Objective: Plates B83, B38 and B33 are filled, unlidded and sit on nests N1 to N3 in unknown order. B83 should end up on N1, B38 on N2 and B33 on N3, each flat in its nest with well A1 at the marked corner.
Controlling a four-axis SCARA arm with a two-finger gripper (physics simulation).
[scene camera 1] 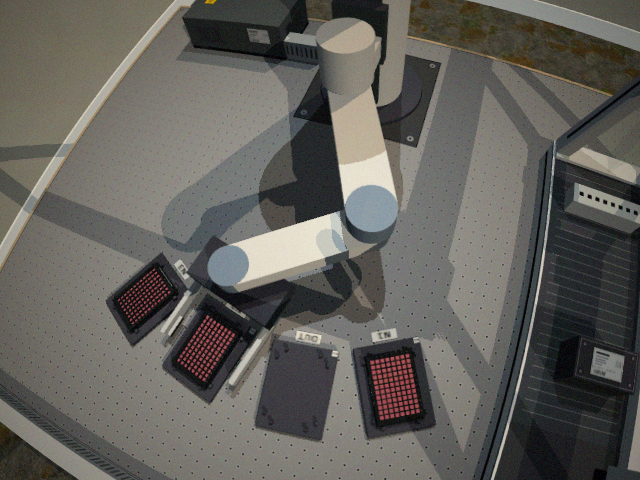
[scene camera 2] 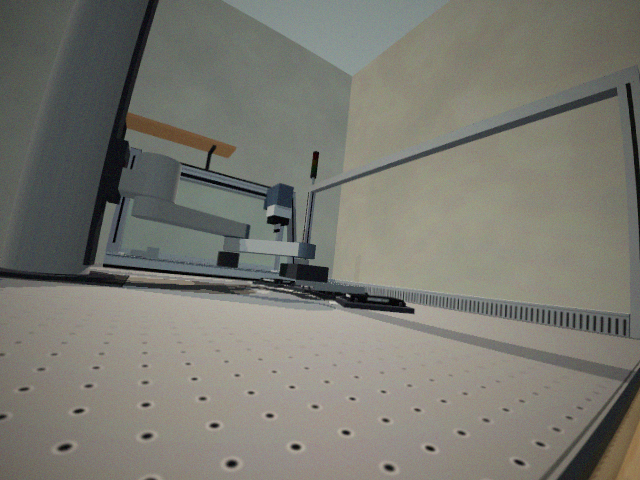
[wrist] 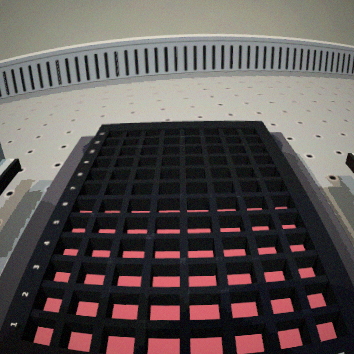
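Three black plates with pink-filled wells sit on dark nests. One plate is on nest N1, right. Another plate is on the middle nest, whose label is hidden by the arm. The third plate is on nest N3, left. Plate IDs are unreadable. In the wrist view, numbers run up the middle plate's left edge, 1 nearest. My gripper is open, its fingers along both long sides of the middle plate, apart from it. Their exact height is unclear.
An empty nest labelled OUT lies between the middle nest and N1. The left finger is over the gap beside N3. A dark controller box stands behind near the arm's base. A framed panel and a dark labelled box are at the right.
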